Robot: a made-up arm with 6 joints.
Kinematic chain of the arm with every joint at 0, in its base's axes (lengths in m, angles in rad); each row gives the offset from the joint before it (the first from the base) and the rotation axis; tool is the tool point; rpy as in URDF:
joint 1: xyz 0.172 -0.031 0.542 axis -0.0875 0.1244 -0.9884
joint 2: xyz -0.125 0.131 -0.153 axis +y
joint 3: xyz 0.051 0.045 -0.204 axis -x
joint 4: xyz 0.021 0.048 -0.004 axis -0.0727 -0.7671 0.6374
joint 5: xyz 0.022 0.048 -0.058 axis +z
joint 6: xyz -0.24 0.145 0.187 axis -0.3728 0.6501 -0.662
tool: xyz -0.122 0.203 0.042 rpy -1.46 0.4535 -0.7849
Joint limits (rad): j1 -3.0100..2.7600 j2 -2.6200..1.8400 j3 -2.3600..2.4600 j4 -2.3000..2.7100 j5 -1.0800..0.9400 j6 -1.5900..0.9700
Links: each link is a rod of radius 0.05 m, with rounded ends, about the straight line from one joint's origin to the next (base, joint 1, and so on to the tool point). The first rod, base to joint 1, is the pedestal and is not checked.
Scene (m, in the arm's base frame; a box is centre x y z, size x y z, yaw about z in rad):
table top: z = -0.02
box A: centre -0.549 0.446 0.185 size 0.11 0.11 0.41 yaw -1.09
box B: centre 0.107 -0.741 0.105 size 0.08 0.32 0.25 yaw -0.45
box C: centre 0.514 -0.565 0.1 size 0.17 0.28 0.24 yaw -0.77
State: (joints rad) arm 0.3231 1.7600 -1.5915 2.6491 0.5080 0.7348
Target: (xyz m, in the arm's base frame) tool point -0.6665 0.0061 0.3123
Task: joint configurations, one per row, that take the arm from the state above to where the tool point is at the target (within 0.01 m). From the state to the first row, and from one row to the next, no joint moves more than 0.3 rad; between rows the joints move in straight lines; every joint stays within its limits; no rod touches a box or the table.
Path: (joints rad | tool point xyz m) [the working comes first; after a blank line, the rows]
Joints at the target: -0.4550 1.8400 -1.0894 2.3586 0.6416 0.5354
Straight joint move there: touches box A.

1: 0.2296 1.7867 -1.4608 2.4230 0.4653 0.7209 | -0.2643 0.6561 0.3152
2: 0.1360 1.8133 -1.3302 2.1968 0.4226 0.7071 | -0.3396 0.6083 0.4530
3: 0.0425 1.8400 -1.1995 1.9707 0.3799 0.6932 | -0.3823 0.5282 0.5820
4: -0.2062 1.8400 -1.1444 2.1646 0.5108 0.6143 | -0.5964 0.3003 0.4614
5: -0.4550 1.8400 -1.0894 2.3586 0.6416 0.5354 | -0.6665 0.0061 0.3123

